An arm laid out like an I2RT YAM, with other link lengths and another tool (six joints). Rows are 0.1 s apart.
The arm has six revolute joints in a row. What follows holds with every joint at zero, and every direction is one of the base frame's.
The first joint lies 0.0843 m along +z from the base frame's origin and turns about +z.
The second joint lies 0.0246 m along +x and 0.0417 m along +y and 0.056 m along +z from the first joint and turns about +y.
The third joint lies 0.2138 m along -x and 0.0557 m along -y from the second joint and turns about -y.
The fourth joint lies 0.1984 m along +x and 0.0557 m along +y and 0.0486 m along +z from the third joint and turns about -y.
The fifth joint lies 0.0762 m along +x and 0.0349 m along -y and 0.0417 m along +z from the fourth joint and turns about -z.
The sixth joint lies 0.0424 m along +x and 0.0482 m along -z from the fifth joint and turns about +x.
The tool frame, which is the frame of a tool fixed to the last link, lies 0.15 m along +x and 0.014 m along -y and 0.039 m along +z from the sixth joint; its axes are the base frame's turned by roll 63.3, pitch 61.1 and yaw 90 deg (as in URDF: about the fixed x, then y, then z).
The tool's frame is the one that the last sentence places.
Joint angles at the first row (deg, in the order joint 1, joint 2, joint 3, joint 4, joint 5, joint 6):
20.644, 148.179, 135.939, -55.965, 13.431, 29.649
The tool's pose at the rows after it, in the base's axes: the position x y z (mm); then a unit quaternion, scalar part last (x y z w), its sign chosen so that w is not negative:
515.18, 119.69, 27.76, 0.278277, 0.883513, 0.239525, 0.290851
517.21, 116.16, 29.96, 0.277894, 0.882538, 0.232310, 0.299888
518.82, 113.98, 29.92, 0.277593, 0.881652, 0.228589, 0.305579
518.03, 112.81, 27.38, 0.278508, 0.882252, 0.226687, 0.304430
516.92, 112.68, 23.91, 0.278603, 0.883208, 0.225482, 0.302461
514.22, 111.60, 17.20, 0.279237, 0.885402, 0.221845, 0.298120
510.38, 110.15, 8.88, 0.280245, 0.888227, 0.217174, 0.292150
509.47, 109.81, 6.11, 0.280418, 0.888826, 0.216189, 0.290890
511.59, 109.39, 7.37, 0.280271, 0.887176, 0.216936, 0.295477
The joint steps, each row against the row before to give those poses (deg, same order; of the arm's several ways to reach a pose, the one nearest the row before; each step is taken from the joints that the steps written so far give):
-0.044, 0.086, -0.046, 0.067, 0.240, -0.044
0.000, 0.001, -0.021, 0.350, 1.290, 0.000
-0.043, 0.001, -0.435, 0.720, 0.722, -0.043
-0.066, -0.001, -0.592, 0.329, 0.065, 0.021
0.022, 0.001, -0.805, 0.521, -0.022, 0.000
0.000, 0.000, -1.509, 0.810, 0.022, 0.000
0.000, 0.001, -1.836, 0.897, 0.000, 0.022
0.000, -0.003, -0.682, 0.483, 0.000, 0.000
-0.044, 0.000, -0.001, 0.503, 0.240, 0.000

